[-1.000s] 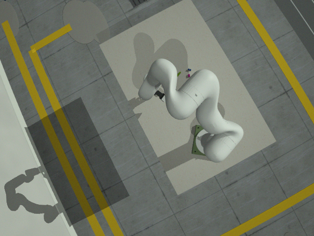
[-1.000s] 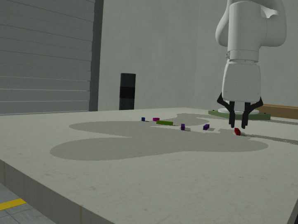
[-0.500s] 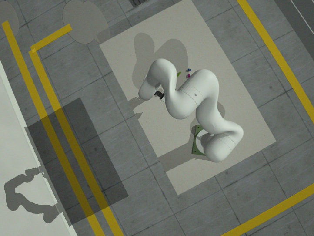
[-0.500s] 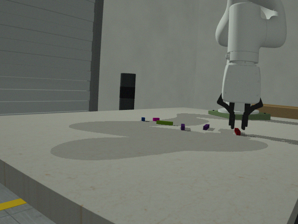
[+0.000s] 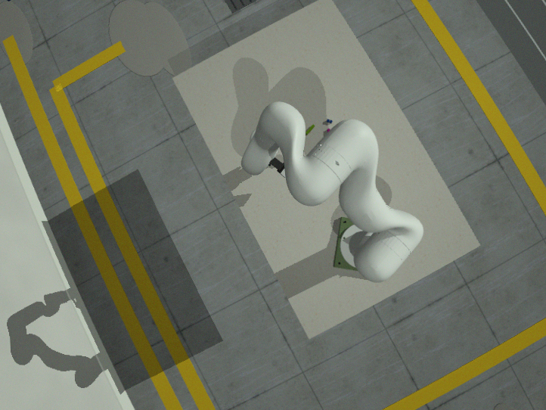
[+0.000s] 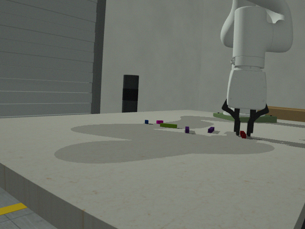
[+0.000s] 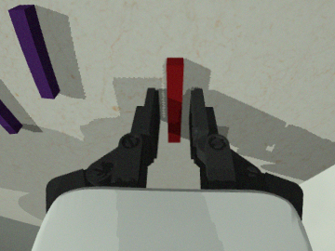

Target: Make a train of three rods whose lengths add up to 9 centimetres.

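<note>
The red rod lies 20 mm below my hand. The rest, counted from my hand: lime rod 60 mm ahead, 210 mm to the right, 20 mm below; then magenta rod 20 mm ahead, 280 mm to the right, 20 mm below.
</note>
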